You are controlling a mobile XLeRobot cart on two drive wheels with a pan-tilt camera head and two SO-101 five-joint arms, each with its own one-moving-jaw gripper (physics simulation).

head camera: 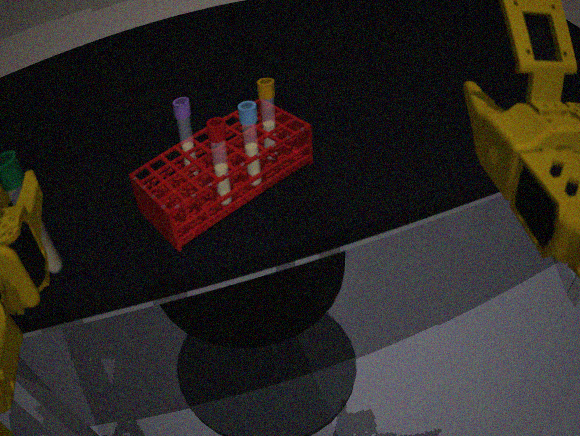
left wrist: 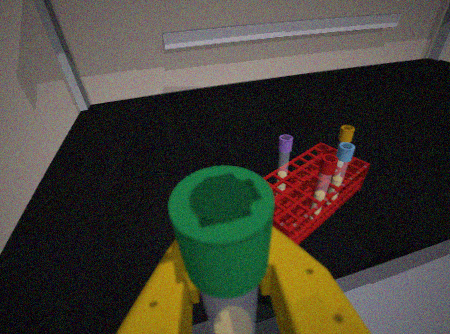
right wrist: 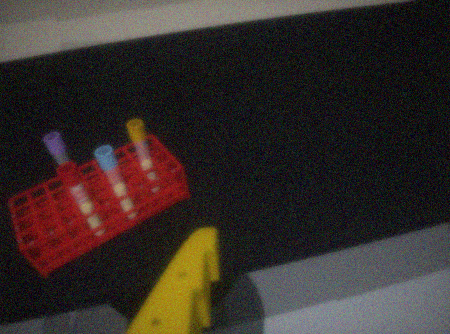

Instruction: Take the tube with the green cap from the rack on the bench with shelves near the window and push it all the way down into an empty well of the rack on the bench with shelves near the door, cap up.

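Frame: origin at the left arm's base, x left, y ahead, z down, level; millimetres.
Seen in the pictures: left hand at its tool point: (head camera: 15, 180) (left wrist: 205, 237); right hand at its tool point: (head camera: 472, 87) (right wrist: 217, 246).
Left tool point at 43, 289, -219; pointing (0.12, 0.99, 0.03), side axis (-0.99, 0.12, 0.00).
Observation:
A point is followed by its place in that frame, as x, y, z.
The tube with the green cap (head camera: 10, 172) @[29, 271, -239] (left wrist: 222, 265) is held between the jaws of my left gripper (head camera: 21, 197) (left wrist: 230, 302), cap up; its pale lower end shows below the jaws in the head view. The left gripper is shut on it, to the left of the red rack (head camera: 157, 215) @[0, 449, -20] (left wrist: 296, 236) @[-35, 439, -17] (right wrist: 34, 260) @[-23, 428, -21]. The rack stands on the dark bench top and has empty wells, many at its left end. Which bench this is I cannot tell. My right gripper (head camera: 482, 125) (right wrist: 207, 237) is open, to the right of the rack; one notched jaw shows in the right wrist view.
Tubes with purple (head camera: 181, 108) @[-29, 528, -102] (left wrist: 285, 143) @[-25, 527, -103], red (head camera: 216, 130) @[-74, 477, -103], blue (head camera: 247, 113) @[-103, 503, -103] and orange (head camera: 266, 88) @[-121, 553, -102] caps stand in the rack. The bench's near edge (head camera: 295, 264) @[-142, 470, 93] runs below the rack. A post (left wrist: 67, 67) @[552, 948, -125] rises beyond the bench's far left corner in the left wrist view.

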